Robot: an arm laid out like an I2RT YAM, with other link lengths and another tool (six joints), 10 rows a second.
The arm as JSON. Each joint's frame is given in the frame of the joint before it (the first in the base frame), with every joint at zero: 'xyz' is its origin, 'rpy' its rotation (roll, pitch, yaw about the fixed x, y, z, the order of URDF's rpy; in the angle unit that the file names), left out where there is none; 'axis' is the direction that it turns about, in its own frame. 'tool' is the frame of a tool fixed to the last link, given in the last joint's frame.
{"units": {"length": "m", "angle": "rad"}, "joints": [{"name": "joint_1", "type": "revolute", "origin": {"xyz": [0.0, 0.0, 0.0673]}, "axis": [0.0, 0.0, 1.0]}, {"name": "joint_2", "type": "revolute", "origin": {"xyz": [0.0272, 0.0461, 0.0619]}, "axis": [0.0, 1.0, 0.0]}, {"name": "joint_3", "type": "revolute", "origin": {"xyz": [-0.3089, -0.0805, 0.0]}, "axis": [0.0, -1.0, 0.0]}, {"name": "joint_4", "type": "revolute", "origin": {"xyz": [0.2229, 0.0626, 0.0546]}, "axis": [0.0, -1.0, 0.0]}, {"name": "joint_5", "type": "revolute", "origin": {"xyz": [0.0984, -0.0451, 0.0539]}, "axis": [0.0, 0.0, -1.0]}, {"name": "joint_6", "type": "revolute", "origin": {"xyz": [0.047, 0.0, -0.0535]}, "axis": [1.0, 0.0, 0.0]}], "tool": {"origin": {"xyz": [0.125, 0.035, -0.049], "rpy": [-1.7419, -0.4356, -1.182]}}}
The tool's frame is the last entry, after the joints.
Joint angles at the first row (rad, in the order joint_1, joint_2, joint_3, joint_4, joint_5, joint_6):
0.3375, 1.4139, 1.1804, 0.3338, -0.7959, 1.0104
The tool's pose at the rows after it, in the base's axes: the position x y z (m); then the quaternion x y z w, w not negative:
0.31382 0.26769 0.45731 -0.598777 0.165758 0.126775 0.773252
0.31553 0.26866 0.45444 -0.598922 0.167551 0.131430 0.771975
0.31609 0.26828 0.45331 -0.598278 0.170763 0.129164 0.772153
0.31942 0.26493 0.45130 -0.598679 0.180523 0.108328 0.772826
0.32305 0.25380 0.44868 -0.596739 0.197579 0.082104 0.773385
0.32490 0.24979 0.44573 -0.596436 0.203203 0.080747 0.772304
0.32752 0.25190 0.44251 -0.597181 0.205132 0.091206 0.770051
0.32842 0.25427 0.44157 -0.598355 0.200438 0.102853 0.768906
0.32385 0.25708 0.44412 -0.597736 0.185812 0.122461 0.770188
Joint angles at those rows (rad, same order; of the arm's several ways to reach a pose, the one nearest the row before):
0.3375, 1.4252, 1.1812, 0.3507, -0.8047, 1.0242
0.3374, 1.4341, 1.1793, 0.3559, -0.8100, 1.0283
0.3375, 1.4311, 1.1736, 0.3559, -0.8023, 1.0278
0.3344, 1.4143, 1.1619, 0.3413, -0.7627, 1.0052
0.3128, 1.3822, 1.1374, 0.3225, -0.7236, 0.9864
0.3006, 1.3797, 1.1289, 0.3210, -0.7270, 0.9868
0.3007, 1.3972, 1.1349, 0.3222, -0.7411, 0.9947
0.3007, 1.4152, 1.1441, 0.3306, -0.7651, 1.0027
0.3022, 1.4297, 1.1481, 0.3607, -0.8097, 1.0255

